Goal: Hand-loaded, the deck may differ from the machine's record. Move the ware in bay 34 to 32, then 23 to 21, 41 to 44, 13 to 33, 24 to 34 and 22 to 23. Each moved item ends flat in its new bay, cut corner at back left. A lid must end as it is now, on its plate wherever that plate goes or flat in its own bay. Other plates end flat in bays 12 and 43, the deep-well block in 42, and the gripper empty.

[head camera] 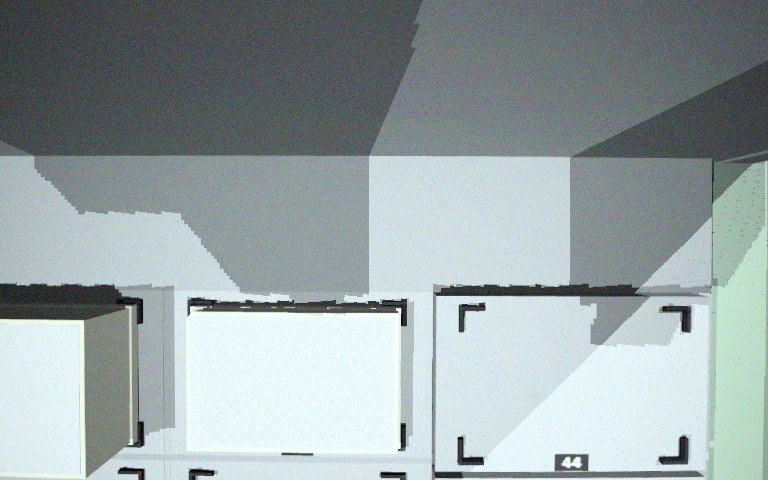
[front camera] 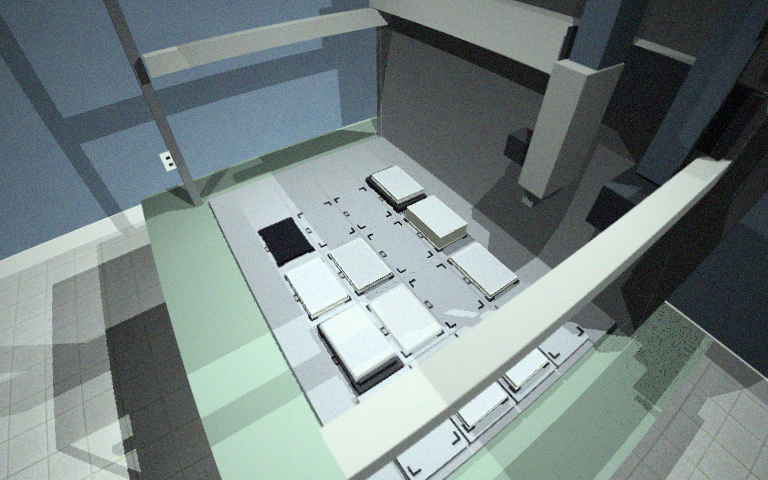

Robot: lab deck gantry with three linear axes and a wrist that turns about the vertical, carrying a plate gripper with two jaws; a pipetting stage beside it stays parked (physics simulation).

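Frame: origin at the robot's base, x ahead, y left, z up, level; millimetres.
Where they show: robot's base, origin of its link: [front camera: 259, 232].
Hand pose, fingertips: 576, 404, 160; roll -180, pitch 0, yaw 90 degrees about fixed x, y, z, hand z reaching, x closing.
Each offset is from my fingertips to the top centre of the thing, as dx, dy, dz. "*": to the spot under its first point.
In the front view white plates lie in bays 12 {-348, -361, -145} [front camera: 317, 287], 22 [front camera: 360, 264], 23 [front camera: 404, 318], 24 [front camera: 482, 405] and 34 {-20, -147, -131} [front camera: 526, 368]. Bay 43's plate {-184, -40, -145} [front camera: 484, 268] [head camera: 293, 382] lies flat. White ware in 41 {-511, -37, -123} [front camera: 397, 183] and thicker ware in 13 {-185, -359, -123} [front camera: 359, 341] sit over dark bases. The tall deep-well block {-348, -40, -118} [front camera: 436, 217] [head camera: 42, 396] stands in 42. Bays 32 {* -344, -150, -159} [front camera: 399, 247], 33 [front camera: 445, 293], 21 [front camera: 323, 224] and 44 {* +31, -41, -145} [front camera: 562, 339] [head camera: 538, 379] show no ware. Lids and cut corners cannot be told. The gripper's jaws cannot be made out.
A flat black piece {-512, -361, -152} [front camera: 286, 240] lies in bay 11. A pale beam [front camera: 526, 288] crosses the front view and hides part of the deck. A cream housing [front camera: 557, 133] and a dark block [front camera: 614, 203] hang over the right side. A dark wall [front camera: 453, 113] stands behind the back row.
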